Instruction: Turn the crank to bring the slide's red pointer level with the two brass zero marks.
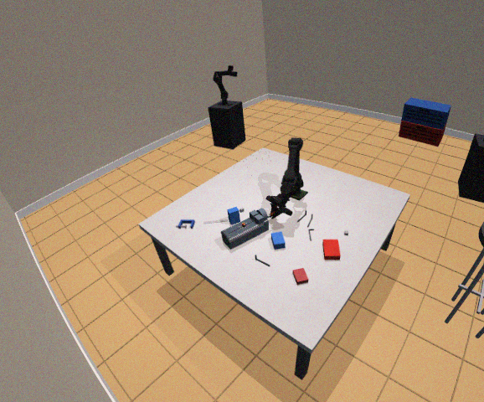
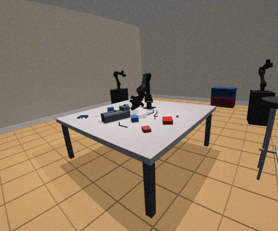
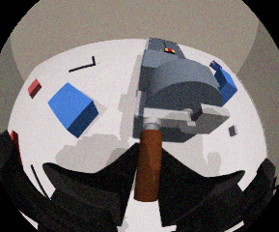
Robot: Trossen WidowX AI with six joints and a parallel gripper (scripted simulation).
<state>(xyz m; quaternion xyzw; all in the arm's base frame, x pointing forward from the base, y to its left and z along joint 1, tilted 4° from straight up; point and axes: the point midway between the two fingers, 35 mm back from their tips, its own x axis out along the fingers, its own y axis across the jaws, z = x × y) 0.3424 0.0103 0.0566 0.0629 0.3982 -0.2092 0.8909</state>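
My gripper tip is now 2 cm past the brown crank handle, 1 cm to the right of it and 2 cm below it. From my gripper tip the other things lie so: red pointer: 14 cm ahead, 10 cm to the right, 2 cm above.
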